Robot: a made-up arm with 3 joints. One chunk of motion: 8 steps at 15 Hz.
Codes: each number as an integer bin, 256 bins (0 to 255) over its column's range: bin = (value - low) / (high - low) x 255, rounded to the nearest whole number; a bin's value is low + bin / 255 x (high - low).
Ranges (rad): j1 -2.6..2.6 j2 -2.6..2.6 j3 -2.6..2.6
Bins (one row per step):
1: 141 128 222
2: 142 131 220
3: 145 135 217
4: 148 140 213
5: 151 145 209
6: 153 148 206
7: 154 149 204
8: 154 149 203
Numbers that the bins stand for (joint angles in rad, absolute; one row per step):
1: 0.2753 0.0102 1.9271
2: 0.2957 0.0714 1.8863
3: 0.3569 0.1529 1.8251
4: 0.4180 0.2549 1.7435
5: 0.4792 0.3569 1.6620
6: 0.5200 0.4180 1.6008
7: 0.5404 0.4384 1.5600
8: 0.5404 0.4384 1.5396

